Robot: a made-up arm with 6 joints.
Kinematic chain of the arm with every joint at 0, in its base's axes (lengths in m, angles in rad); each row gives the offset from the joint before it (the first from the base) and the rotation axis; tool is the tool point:
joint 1: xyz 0 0 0.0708 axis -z
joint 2: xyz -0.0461 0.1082 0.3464 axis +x
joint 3: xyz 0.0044 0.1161 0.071 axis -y
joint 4: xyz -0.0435 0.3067 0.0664 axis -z
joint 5: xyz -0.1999 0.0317 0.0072 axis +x
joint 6: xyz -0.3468 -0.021 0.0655 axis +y
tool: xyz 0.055 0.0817 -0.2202
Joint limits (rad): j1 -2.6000..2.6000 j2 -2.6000..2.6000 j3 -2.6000..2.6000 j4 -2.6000..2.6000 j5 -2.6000..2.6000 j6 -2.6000..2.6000
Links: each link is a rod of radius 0.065 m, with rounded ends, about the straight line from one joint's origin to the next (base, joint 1, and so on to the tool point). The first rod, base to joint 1, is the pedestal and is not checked.
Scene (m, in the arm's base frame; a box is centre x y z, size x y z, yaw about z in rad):
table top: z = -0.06
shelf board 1: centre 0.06 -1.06 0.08 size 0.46 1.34 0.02 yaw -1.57
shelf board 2: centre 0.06 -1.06 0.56 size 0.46 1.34 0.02 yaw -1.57
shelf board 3: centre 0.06 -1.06 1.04 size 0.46 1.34 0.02 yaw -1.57
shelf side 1: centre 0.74 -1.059 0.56 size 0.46 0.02 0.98 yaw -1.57
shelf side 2: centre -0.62 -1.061 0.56 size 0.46 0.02 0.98 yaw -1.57
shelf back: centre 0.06 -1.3 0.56 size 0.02 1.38 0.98 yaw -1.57
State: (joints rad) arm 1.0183 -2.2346 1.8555 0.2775 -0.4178 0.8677
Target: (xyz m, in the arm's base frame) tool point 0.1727 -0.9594 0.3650
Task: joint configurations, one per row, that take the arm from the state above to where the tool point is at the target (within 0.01 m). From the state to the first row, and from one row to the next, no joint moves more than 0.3 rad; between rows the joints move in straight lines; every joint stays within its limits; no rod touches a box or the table.
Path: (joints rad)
1: 0.7695 -2.3259 1.9060 0.3611 -0.4079 1.0419
2: 0.5207 -2.4173 1.9565 0.4448 -0.3981 1.2161
3: 0.2719 -2.5087 2.0070 0.5284 -0.3882 1.3903
4: 0.0230 -2.6000 2.0575 0.6121 -0.3784 1.5645

